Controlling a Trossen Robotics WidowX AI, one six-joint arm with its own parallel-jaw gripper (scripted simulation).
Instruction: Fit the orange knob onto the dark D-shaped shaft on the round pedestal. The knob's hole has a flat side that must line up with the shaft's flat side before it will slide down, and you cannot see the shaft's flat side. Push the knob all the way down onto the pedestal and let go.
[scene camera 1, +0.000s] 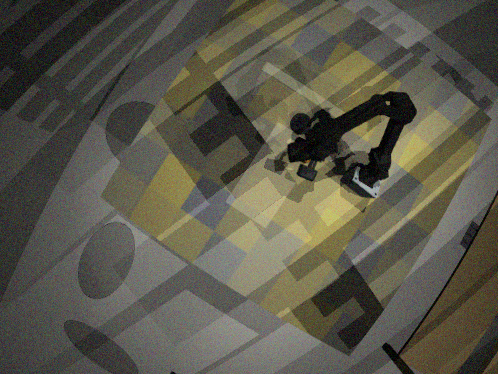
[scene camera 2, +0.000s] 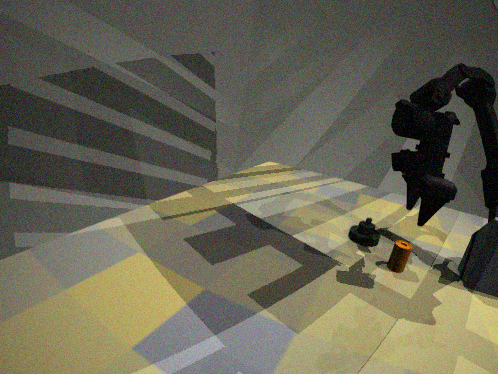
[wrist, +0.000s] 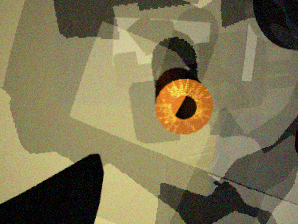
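My gripper (scene camera 2: 413, 217), in the wrist view as well (wrist: 201, 152): open, holding nothing.
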